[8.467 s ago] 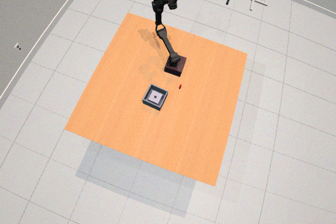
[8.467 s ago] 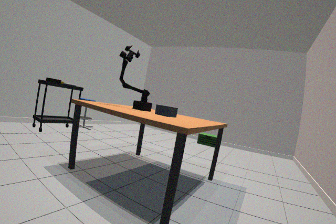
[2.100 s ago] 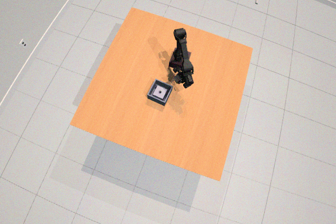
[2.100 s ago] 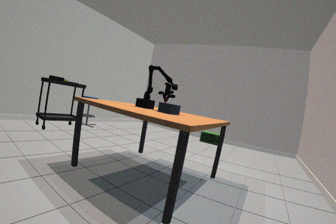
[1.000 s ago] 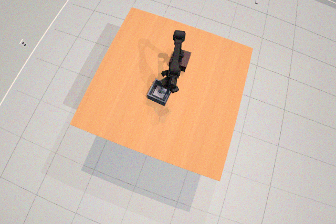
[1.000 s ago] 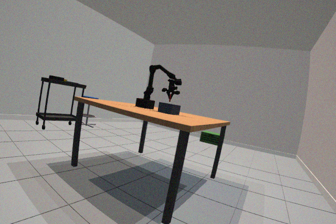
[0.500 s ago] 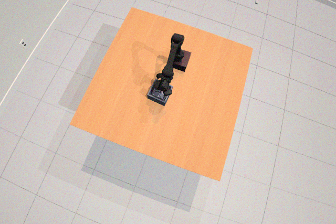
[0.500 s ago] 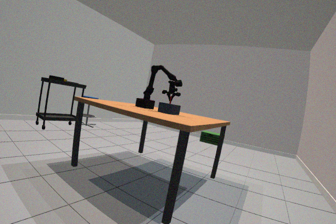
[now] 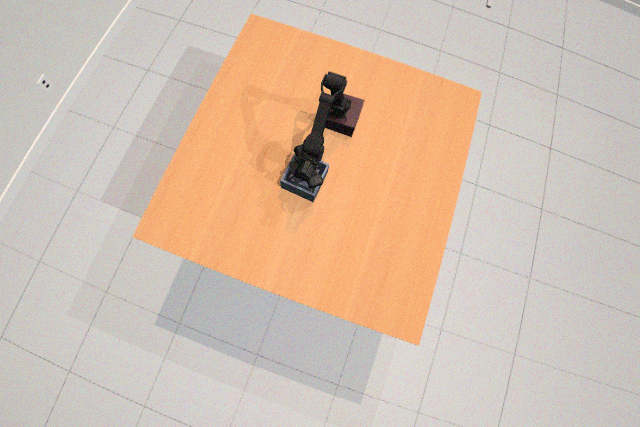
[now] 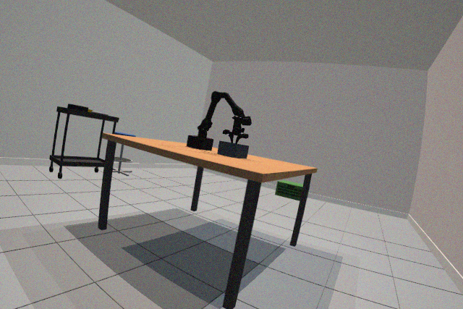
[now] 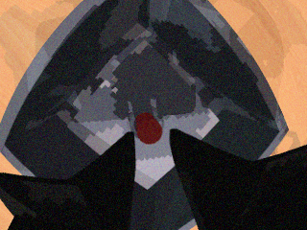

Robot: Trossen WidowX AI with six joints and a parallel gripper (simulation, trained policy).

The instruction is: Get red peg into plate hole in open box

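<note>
Now: the red peg 20 mm below my gripper tip. Round my gripper tip: dark box: 60 mm below; plate: 40 mm below.
</note>
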